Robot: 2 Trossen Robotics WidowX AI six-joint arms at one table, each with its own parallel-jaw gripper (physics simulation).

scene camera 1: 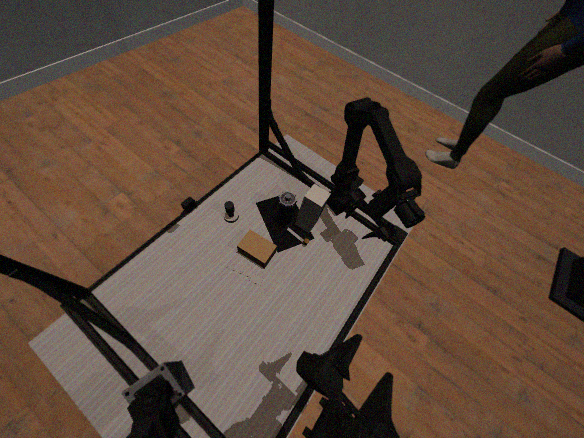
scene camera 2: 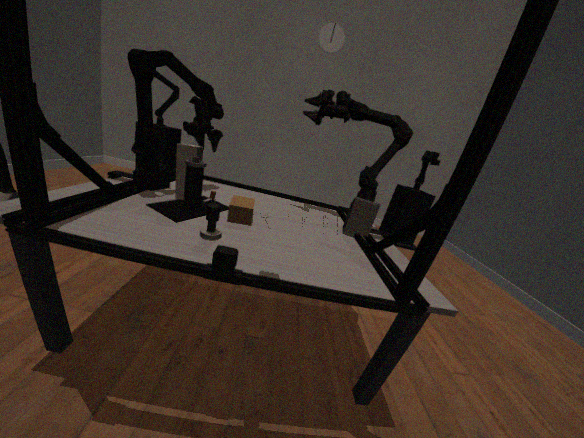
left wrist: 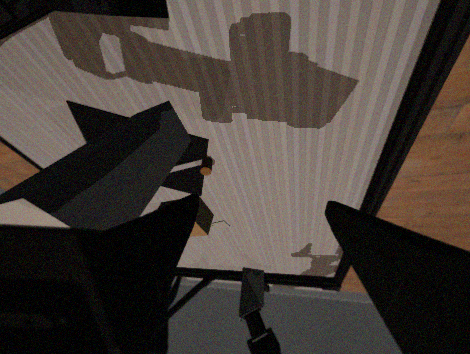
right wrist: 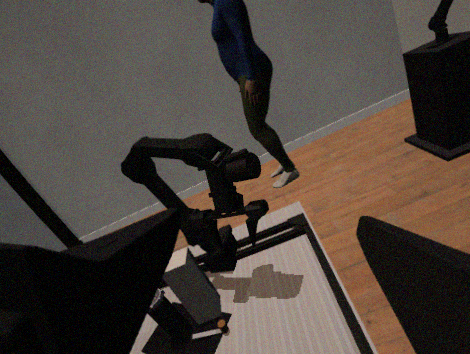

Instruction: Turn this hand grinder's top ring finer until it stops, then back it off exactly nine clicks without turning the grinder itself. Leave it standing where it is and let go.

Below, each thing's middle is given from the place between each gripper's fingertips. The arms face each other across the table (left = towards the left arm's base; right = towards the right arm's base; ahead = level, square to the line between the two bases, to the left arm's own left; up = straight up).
Labels:
Right now my left hand is 170 mm past the tall pale block point(scene camera 1: 314, 201) and 70 mm above it. From my left hand the other things lie so: tan wooden block point(scene camera 1: 253, 246) 230 mm behind, 230 mm to the right, 150 mm below; black base plate point(scene camera 1: 268, 208) 240 mm behind, 60 mm to the right, 170 mm below; hand grinder point(scene camera 2: 194, 176) 250 mm behind, 60 mm to the right, 90 mm below.
Now: right hand 44 cm above the tan wooden block, 38 cm past it and 13 cm to the right of it. Also, from my right hand: black base plate: 47 cm below, 40 cm behind, 30 cm to the left; then tall pale block: 37 cm below, 36 cm to the left, 32 cm behind; then hand grinder: 40 cm behind, 38 cm below, 31 cm to the left.

